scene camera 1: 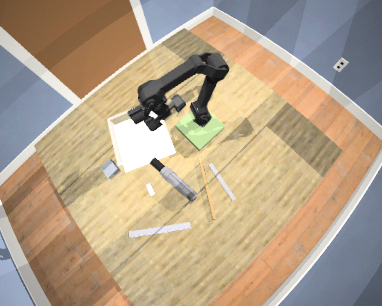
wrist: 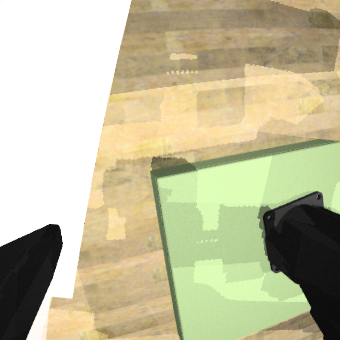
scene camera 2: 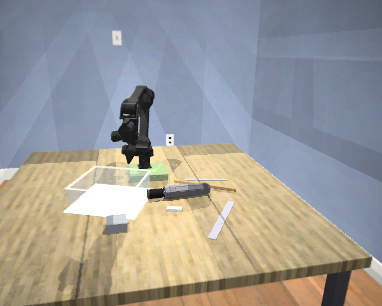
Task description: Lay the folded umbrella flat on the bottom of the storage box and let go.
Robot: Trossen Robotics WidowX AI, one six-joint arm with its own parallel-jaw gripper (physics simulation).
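Where they show: gripper, between the fingertips: [scene camera 1: 170, 118] [wrist: 172, 233] [scene camera 2: 129, 158]; arm's base, origin of its link: [scene camera 1: 202, 119] [scene camera 2: 144, 166].
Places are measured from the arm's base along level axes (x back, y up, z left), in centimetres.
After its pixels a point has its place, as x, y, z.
The folded umbrella [scene camera 1: 175, 182] {-33.1, 2.1, 11.0} [scene camera 2: 187, 191] {-35.2, 0.0, 11.5}, grey with a black handle, lies on the table outside the storage box. Its handle end is close to the box's edge; I cannot tell whether they touch. The white storage box [scene camera 1: 140, 145] {-30.7, -2.9, -17.3} [scene camera 2: 100, 202] {-38.3, 1.7, -24.8} [wrist: 50, 100] {-17.2, -2.9, -16.9} has low walls and a bare white bottom. My gripper [scene camera 1: 166, 114] {-12.4, 9.4, -9.3} [wrist: 172, 233] {-12.4, 9.4, -9.3} is open and empty, raised above the gap between the box and the arm's base, away from the umbrella. The umbrella does not show in the wrist view.
A green slab [scene camera 1: 200, 140] {-9.5, 0.0, 6.4} [scene camera 2: 155, 176] {-12.6, -0.9, 2.8} [wrist: 235, 282] {-7.0, 0.0, 2.6} is under the arm's base. A grey block [scene camera 1: 110, 169] {-50.0, 0.3, -19.1} [scene camera 2: 116, 224] {-53.5, 0.1, -20.7} and small white piece [scene camera 1: 150, 189] {-43.7, -2.1, 3.1} [scene camera 2: 174, 209] {-44.7, -2.4, 2.8} lie near the box. An orange stick [scene camera 1: 207, 188] {-25.5, -2.1, 23.8} and two pale strips [scene camera 1: 222, 181] {-18.2, -3.1, 27.3} [scene camera 1: 160, 230] {-54.9, -3.1, 19.5} lie around the umbrella.
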